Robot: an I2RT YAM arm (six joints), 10 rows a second.
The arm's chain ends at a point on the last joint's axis. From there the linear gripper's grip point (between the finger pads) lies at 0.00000 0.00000 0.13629 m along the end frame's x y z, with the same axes.
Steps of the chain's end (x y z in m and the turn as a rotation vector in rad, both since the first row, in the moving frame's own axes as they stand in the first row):
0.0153 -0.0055 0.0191 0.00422 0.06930 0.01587
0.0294 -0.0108 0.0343 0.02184 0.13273 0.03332
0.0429 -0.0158 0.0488 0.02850 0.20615 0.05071
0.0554 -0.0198 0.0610 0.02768 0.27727 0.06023
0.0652 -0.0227 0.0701 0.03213 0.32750 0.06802
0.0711 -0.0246 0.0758 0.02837 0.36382 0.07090
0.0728 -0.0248 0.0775 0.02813 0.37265 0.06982
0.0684 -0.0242 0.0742 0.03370 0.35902 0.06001
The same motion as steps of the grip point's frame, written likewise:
0.0247 -0.0060 0.0188 0.00422 0.06930 0.01587
0.0475 -0.0135 0.0331 0.02184 0.13273 0.03332
0.0709 -0.0189 0.0459 0.02850 0.20615 0.05071
0.0928 -0.0224 0.0557 0.02768 0.27727 0.06023
0.1091 -0.0255 0.0628 0.03213 0.32750 0.06802
0.1197 -0.0266 0.0668 0.02837 0.36382 0.07090
0.1225 -0.0268 0.0681 0.02813 0.37265 0.06982
0.1164 -0.0272 0.0654 0.03370 0.35902 0.06001

